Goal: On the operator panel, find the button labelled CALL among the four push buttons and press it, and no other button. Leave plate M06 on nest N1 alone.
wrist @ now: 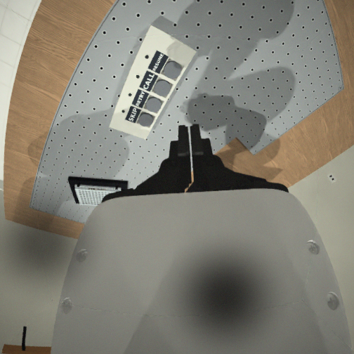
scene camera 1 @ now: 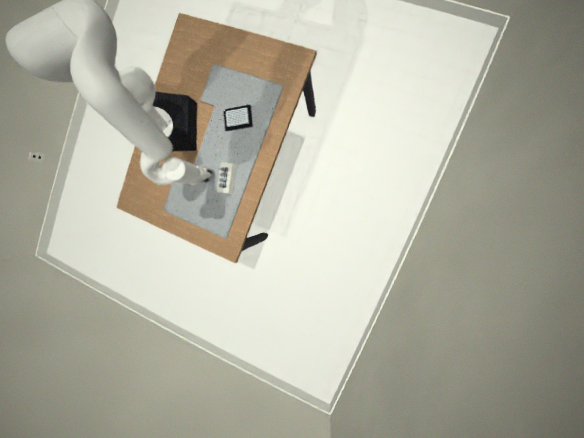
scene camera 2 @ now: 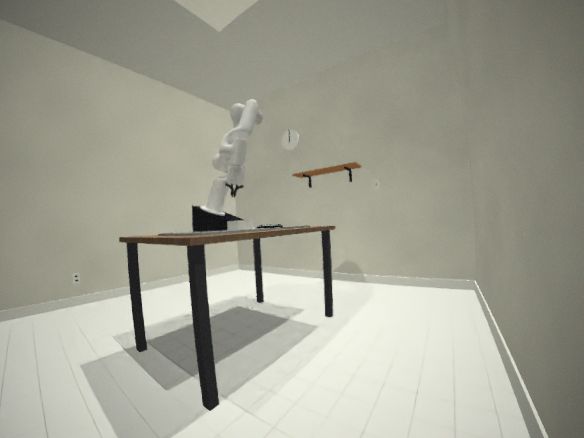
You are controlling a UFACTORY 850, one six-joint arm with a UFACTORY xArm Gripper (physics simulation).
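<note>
The pale operator panel point(scene camera 1: 230, 180) point(wrist: 132, 82) lies on the grey perforated board. In the wrist view its four round grey push buttons stand in a slanting row, labelled SKIP, RETRY, CALL and RESUME from lower left to upper right. The CALL button point(wrist: 162, 88) lies between the RETRY button point(wrist: 152, 104) and the RESUME button point(wrist: 172, 70); the SKIP button point(wrist: 146, 119) is at the lower end. My gripper point(scene camera 1: 210, 174) point(scene camera 2: 233, 194) point(wrist: 189, 139) is shut and empty, raised above the board beside the panel. Plate M06 point(scene camera 1: 237, 117) point(wrist: 95, 195) sits in its black nest, partly hidden in the wrist view.
The grey board point(scene camera 1: 200, 220) point(wrist: 100, 160) lies on the wooden table point(scene camera 1: 150, 200) point(scene camera 2: 190, 241) point(wrist: 30, 95). The arm's black base mount point(scene camera 1: 186, 120) point(scene camera 2: 207, 220) stands at the table's edge. A wooden shelf point(scene camera 2: 327, 170) hangs on the wall away from the table.
</note>
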